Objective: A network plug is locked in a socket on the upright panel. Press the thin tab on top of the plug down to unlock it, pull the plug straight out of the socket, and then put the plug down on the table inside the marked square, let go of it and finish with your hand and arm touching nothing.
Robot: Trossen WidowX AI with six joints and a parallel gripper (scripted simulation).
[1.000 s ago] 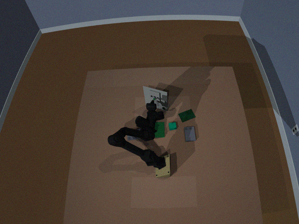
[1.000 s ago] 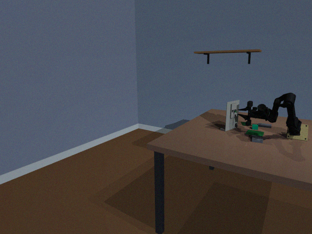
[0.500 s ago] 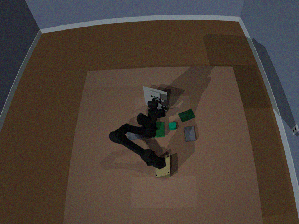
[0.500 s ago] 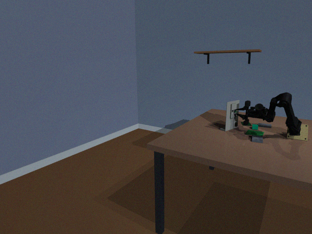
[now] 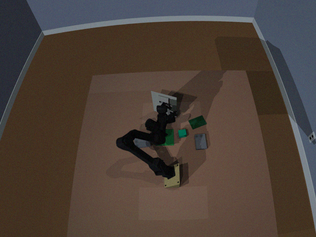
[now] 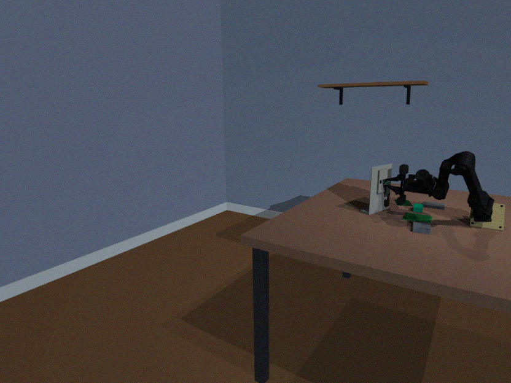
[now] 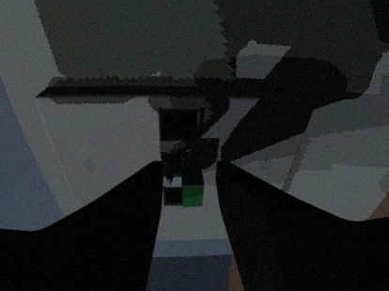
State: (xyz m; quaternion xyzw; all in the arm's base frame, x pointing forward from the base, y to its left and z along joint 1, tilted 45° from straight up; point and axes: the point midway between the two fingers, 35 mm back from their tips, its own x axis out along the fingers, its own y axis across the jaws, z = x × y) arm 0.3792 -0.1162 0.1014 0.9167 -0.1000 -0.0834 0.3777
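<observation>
My gripper tip is 1 cm short of the network plug. The rest, counted from my gripper tip: green square (16 cm behind, 15 cm below, 2 cm to the left); teal cube (16 cm behind, 14 cm below, 10 cm to the right); upright panel (5 cm below, 2 cm ahead, 1 cm to the right).
</observation>
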